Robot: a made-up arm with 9 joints.
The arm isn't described. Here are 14 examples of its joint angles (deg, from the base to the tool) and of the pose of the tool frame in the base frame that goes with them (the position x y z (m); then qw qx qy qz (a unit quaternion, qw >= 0)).
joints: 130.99 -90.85 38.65 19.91 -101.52 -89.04 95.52 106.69 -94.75
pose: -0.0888 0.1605 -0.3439 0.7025 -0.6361 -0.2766 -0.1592
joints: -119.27 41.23 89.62 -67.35 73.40 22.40 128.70 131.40 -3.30
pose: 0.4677 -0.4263 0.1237 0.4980 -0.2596 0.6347 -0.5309
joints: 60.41 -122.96 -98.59 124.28 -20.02 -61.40 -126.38 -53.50 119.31
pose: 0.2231 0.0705 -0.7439 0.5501 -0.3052 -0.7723 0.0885
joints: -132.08 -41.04 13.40 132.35 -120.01 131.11 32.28 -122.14 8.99
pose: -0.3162 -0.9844 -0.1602 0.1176 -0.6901 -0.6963 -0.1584
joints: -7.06 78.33 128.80 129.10 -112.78 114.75 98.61 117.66 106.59
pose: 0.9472 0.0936 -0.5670 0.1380 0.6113 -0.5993 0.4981
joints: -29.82 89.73 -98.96 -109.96 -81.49 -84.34 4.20 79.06 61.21
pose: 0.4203 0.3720 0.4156 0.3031 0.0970 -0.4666 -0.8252
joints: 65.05 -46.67 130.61 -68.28 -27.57 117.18 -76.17 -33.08 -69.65
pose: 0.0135 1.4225 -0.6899 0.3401 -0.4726 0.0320 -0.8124
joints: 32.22 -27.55 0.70 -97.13 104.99 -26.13 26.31 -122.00 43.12
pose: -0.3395 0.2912 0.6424 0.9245 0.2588 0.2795 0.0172
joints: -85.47 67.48 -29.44 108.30 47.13 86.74 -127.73 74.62 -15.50
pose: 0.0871 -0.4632 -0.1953 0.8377 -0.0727 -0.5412 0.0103
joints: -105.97 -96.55 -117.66 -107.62 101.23 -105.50 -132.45 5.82 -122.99
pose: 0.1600 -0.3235 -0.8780 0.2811 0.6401 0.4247 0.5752
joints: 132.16 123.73 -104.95 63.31 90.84 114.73 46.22 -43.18 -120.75
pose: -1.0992 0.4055 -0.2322 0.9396 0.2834 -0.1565 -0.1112
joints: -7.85 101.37 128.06 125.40 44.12 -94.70 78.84 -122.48 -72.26
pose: 0.2766 -0.8844 -0.0201 0.3841 0.6738 0.5244 0.3514
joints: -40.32 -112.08 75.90 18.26 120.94 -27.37 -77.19 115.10 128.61
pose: -0.1263 -0.2229 -0.2907 0.1983 0.8812 0.0422 0.4270
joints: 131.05 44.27 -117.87 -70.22 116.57 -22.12 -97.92 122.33 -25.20
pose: -0.6389 -0.2195 0.4791 0.7101 -0.1914 -0.2474 0.6309
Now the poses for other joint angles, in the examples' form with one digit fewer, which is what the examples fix.
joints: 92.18 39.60 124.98 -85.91 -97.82 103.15 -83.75 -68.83 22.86
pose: -1.427 0.752 0.525 0.250 -0.955 0.148 0.054
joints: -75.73 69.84 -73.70 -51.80 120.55 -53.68 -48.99 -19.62 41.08
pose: 0.367 -0.656 -0.261 0.647 -0.337 -0.684 0.004
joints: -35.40 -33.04 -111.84 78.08 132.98 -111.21 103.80 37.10 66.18
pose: 0.035 -0.464 0.367 0.864 0.282 -0.050 0.414
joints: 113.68 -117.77 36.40 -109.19 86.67 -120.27 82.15 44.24 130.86
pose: 0.100 0.808 -0.322 0.268 -0.481 -0.105 -0.828
